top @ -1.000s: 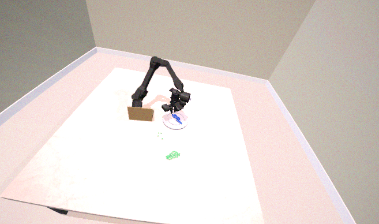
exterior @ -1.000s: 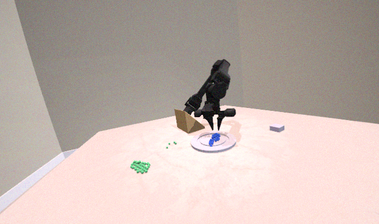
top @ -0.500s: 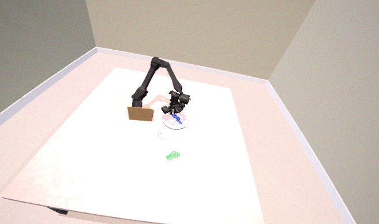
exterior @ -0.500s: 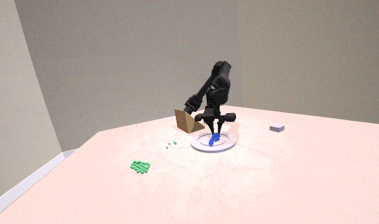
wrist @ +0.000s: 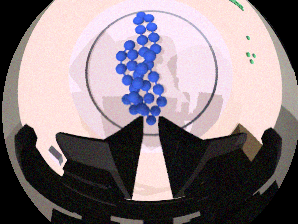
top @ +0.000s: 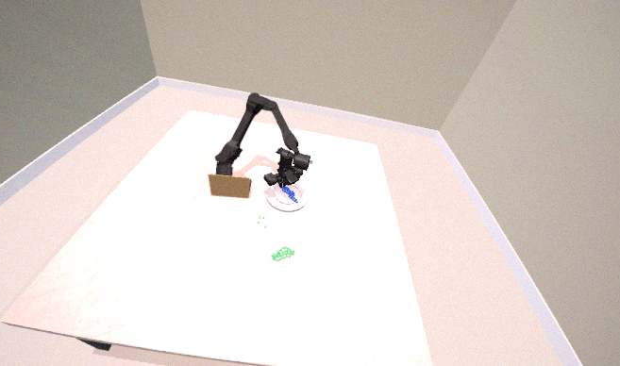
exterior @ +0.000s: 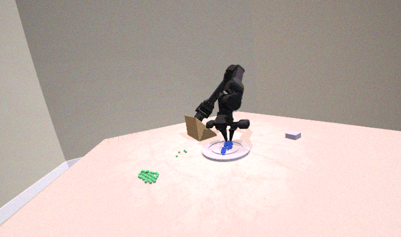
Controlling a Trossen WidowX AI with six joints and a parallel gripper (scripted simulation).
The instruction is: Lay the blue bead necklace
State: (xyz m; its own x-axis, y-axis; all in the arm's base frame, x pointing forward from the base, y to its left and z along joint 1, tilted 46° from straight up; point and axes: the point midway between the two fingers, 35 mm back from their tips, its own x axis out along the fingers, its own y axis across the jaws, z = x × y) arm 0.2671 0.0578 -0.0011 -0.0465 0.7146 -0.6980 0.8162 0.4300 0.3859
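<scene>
Right now my gripper tip is 4 cm to the left of the round white bead board, 3 cm short of it and 1 cm above it. The rest, counted from my gripper tip: small grey block: 25 cm to the left, 14 cm ahead.
</scene>
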